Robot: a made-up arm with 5 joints.
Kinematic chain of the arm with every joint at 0, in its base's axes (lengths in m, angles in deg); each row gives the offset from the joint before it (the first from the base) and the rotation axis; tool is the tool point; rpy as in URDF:
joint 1: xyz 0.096 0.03 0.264 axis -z
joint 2: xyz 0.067 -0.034 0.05 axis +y
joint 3: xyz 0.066 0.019 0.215 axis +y
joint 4: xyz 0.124 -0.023 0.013 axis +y
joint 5: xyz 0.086 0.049 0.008 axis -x
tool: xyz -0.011 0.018 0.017 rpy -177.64 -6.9 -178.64
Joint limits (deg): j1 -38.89..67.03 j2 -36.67..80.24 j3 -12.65..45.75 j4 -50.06..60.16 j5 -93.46..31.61
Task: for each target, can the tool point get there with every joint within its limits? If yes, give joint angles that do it. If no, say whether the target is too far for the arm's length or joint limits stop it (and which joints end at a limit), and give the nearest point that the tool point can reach.
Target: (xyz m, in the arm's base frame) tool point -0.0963 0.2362 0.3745
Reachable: no: joint limits stop it (at a limit: joint 1, joint 2, joint 3, joint 4, joint 5) | nearest point 0.1944 0.1546 0.4536 | short by 0.312 m
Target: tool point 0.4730 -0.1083 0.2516
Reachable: yes | joints 19.57 47.95 9.21 12.03 -83.95
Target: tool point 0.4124 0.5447 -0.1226
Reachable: no: too far | nearest point 0.3820 0.3045 0.1139 | short by 0.338 m
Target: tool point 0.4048 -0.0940 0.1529
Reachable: yes | joints 23.41 62.55 21.65 15.93 -51.49
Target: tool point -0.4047 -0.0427 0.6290
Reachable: no: too far | nearest point 0.0995 0.0036 0.6983 | short by 0.511 m
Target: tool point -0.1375 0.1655 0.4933
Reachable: no: joint limits stop it (at a limit: joint 1, joint 2, joint 3, joint 4) | nearest point 0.0984 0.0720 0.6987 | short by 0.326 m
